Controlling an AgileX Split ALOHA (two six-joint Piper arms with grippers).
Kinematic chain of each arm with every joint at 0, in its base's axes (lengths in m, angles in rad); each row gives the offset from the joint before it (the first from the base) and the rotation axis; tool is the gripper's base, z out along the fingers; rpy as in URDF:
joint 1: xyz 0 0 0.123 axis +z
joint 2: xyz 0 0 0 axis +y
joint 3: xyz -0.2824 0 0.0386 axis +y
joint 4: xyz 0.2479 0 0.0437 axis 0.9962 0 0.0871
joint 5: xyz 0 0 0 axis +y
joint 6: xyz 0.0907 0 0.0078 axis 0.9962 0 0.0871
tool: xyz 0 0 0 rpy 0 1.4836 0
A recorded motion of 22 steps. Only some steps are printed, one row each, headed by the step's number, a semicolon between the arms.
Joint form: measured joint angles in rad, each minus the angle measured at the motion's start. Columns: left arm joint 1, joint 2, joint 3, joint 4, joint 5, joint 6; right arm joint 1, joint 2, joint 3, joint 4, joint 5, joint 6.
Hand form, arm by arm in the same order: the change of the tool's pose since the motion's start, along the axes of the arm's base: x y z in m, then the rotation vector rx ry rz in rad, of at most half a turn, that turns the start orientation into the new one. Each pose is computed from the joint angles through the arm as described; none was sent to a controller.
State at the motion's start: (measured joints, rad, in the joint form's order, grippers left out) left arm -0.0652 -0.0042 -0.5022 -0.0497 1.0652 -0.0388; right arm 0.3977 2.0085 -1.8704 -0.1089 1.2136 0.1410
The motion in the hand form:
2: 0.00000 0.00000 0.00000 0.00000 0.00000 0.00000; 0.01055 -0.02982 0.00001 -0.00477 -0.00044 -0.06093
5: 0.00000 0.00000 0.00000 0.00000 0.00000 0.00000; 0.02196 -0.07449 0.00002 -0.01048 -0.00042 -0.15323
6: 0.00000 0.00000 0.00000 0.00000 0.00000 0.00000; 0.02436 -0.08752 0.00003 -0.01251 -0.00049 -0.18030
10: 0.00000 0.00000 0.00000 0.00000 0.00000 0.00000; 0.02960 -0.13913 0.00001 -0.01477 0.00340 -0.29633
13: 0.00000 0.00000 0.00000 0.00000 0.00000 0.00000; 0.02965 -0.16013 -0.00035 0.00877 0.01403 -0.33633
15: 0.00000 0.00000 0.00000 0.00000 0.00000 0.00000; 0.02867 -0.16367 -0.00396 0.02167 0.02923 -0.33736
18: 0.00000 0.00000 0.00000 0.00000 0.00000 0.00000; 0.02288 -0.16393 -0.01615 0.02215 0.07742 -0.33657
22: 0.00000 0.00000 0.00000 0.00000 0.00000 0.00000; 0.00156 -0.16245 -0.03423 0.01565 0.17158 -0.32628
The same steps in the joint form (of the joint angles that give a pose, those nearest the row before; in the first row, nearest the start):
2: 0.0000 0.0000 0.0000 0.0000 0.0000 0.0000; -0.0728 0.0000 0.0000 -0.0009 0.0000 -0.0125
5: 0.0000 0.0000 0.0000 0.0000 0.0000 0.0000; -0.1789 0.0000 0.0000 -0.0020 0.0000 -0.0270
6: 0.0000 0.0000 0.0000 0.0000 0.0000 0.0000; -0.2093 0.0000 0.0000 -0.0029 0.0000 -0.0304
10: 0.0000 0.0000 0.0000 0.0000 0.0000 0.0000; -0.3289 0.0000 -0.0002 -0.0031 0.0034 -0.0346
13: 0.0000 0.0000 0.0000 0.0000 0.0000 0.0000; -0.3833 0.0000 -0.0002 0.0269 0.0076 -0.0516
15: 0.0000 0.0000 0.0000 0.0000 0.0000 0.0000; -0.3952 0.0000 0.0124 0.0458 0.0067 -0.0640
18: 0.0000 0.0000 0.0000 0.0000 0.0000 0.0000; -0.3977 -0.0069 0.0674 0.0556 0.0056 -0.0686
22: 0.0000 0.0000 0.0000 0.0000 0.0000 0.0000; -0.3966 -0.0536 0.2069 0.0679 0.0056 -0.0806

